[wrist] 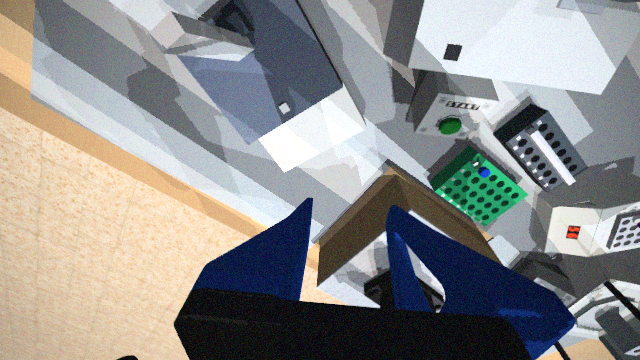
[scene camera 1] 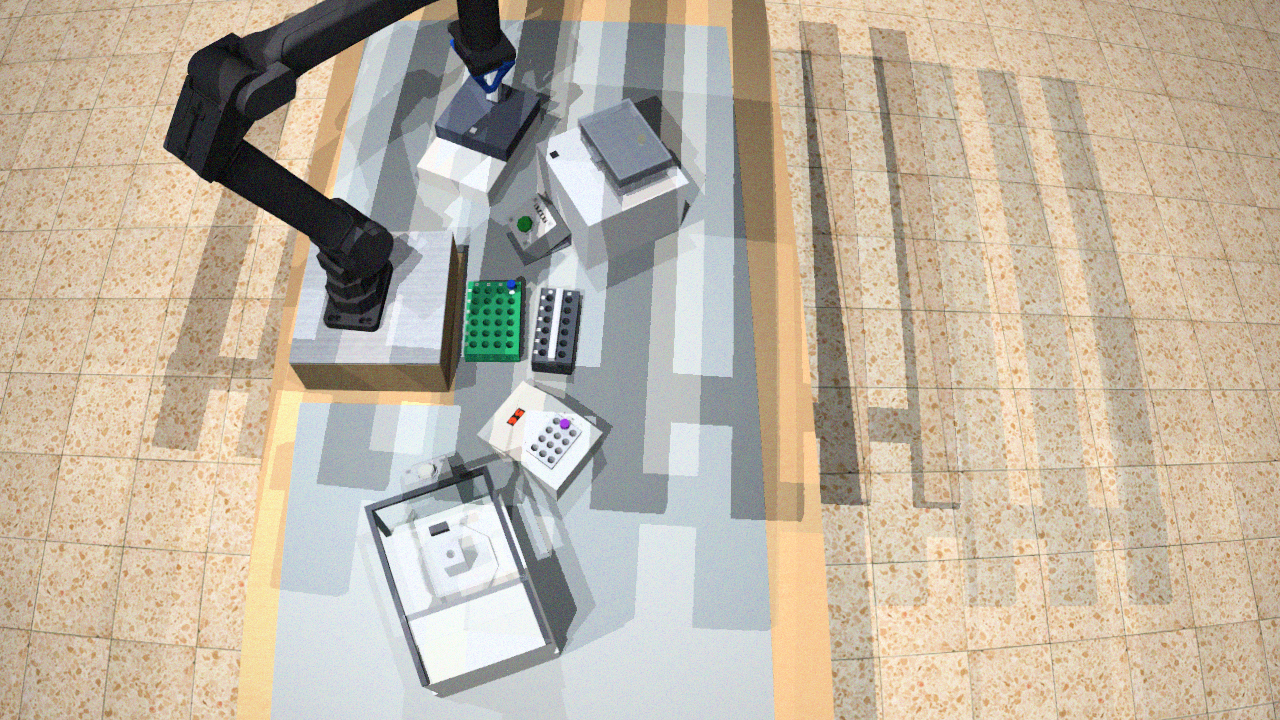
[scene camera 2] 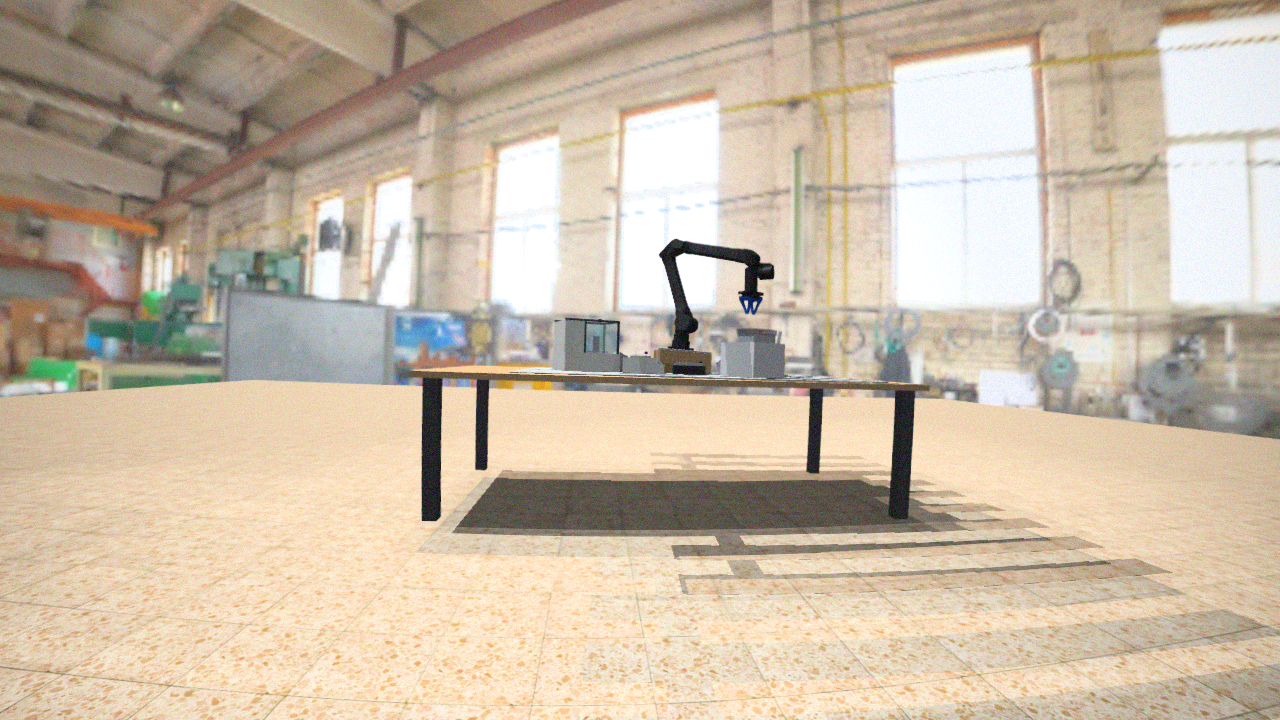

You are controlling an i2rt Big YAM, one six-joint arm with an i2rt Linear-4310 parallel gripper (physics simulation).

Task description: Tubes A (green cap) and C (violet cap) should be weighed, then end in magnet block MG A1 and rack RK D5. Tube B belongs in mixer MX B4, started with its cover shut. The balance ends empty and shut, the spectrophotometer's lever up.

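Where they show: gripper, between the fingertips: [wrist: 350, 211] [scene camera 1: 485, 83] [scene camera 2: 750, 314]; arm's base, origin of its link: [scene camera 1: 359, 296] [scene camera 2: 680, 351].
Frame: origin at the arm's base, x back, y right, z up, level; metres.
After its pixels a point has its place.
My gripper [scene camera 1: 492, 82] {x -0.159, y -0.294, z 0.170 m} [scene camera 2: 750, 311] {x -0.159, y -0.294, z 0.170 m} [wrist: 350, 211] {x -0.159, y -0.294, z 0.170 m} is part-open and empty, above the spectrophotometer [scene camera 1: 483, 125] {x -0.131, y -0.361, z -0.020 m} [wrist: 310, 65] {x -0.172, y -0.353, z -0.019 m}. Its pale lever [wrist: 215, 45] {x -0.146, y -0.420, z 0.057 m} stands raised, partly hidden by the gripper in scene camera 1. The blue-capped tube [scene camera 1: 511, 284] {x -0.225, y -0.069, z -0.045 m} [wrist: 484, 172] {x -0.224, y -0.075, z -0.045 m} stands in a corner of the green rack [scene camera 1: 494, 358] {x -0.212, y 0.042, z -0.086 m} [wrist: 520, 195] {x -0.240, y 0.030, z -0.070 m}. The violet-capped tube [scene camera 1: 564, 423] {x -0.336, y 0.163, z -0.012 m} stands in the white holder with a red display [scene camera 1: 515, 416] {x -0.261, y 0.146, z -0.051 m} [wrist: 573, 232] {x -0.262, y 0.146, z -0.049 m}. The magnet block [scene camera 1: 555, 365] {x -0.309, y 0.050, z -0.068 m} [wrist: 550, 147] {x -0.306, y -0.037, z -0.051 m} shows no caps. No green-capped tube can be made out. The balance [scene camera 1: 483, 640] {x -0.275, y 0.496, z 0.104 m} shows no tube on its pan.
A large white device [scene camera 1: 581, 197] {x -0.320, y -0.191, z 0.036 m} [wrist: 510, 55] {x -0.298, y -0.231, z 0.036 m} with a grey translucent cover [scene camera 1: 624, 141] {x -0.377, y -0.268, z 0.091 m} stands beside the spectrophotometer. A small box with a green knob [scene camera 1: 524, 223] {x -0.231, y -0.175, z -0.029 m} [wrist: 450, 126] {x -0.231, y -0.179, z -0.028 m} is between it and the green rack. The arm's base block [scene camera 1: 375, 349] {x -0.046, y 0.088, z 0.006 m} [wrist: 425, 200] {x -0.129, y -0.073, z -0.073 m} stands beside the rack.
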